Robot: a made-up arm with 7 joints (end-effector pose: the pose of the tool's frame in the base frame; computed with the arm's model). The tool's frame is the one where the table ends. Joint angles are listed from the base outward.
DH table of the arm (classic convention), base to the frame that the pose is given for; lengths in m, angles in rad. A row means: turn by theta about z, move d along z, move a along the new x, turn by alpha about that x. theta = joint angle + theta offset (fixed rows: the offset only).
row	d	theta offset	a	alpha
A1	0.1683	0	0	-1.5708
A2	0	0	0	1.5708
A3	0.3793	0	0.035	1.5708
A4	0	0	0.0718	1.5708
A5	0.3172	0	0	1.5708
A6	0	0	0.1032	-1.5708
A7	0.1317	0	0	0
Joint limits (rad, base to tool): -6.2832..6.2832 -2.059..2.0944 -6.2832..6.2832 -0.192..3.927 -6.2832..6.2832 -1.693..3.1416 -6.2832..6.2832
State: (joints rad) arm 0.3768 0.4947 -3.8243 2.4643 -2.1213 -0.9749 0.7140
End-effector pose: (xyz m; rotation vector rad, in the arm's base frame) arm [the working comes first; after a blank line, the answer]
Working (the frame after each row of the table, in the pose's form):
after A1: 0.0000 0.0000 0.1683 -1.5505 -0.2956 0.2956
after A2: 0.0000 0.0000 0.1683 -0.0932 0.4888 0.3690
after A3: 0.1371 0.0780 0.5150 -0.7755 -2.3371 -1.8026
after A4: 0.2055 0.0671 0.5340 -0.3344 -0.2402 -0.1982
after A5: 0.1422 0.1769 0.8248 0.7910 -2.1089 -1.3318
after A6: 0.1190 0.1063 0.7533 1.0953 0.0085 -1.9443

0.0285 0.0545 0.8338 0.9281 -0.3380 -1.2987
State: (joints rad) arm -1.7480 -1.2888 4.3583 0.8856 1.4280 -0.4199 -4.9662
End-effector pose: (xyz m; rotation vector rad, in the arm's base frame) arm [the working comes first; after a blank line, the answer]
Working (the frame after each row of the table, in the pose's form):
after A1: 0.0000 0.0000 0.1683 -1.1201 1.3385 -1.3385
after A2: 0.0000 0.0000 0.1683 -1.1078 -0.9271 -1.4743
after A3: 0.0325 0.3677 0.2622 0.3123 2.7282 0.3447
after A4: 0.0007 0.4321 0.2625 -1.1943 -1.9273 1.2070
after A5: -0.2558 0.3063 0.1249 -1.5128 0.4654 1.3217
after A6: -0.1916 0.3532 0.0592 2.7800 0.8132 -1.0675

-0.2717 0.3228 -0.0409 2.3983 -0.9410 -0.7050
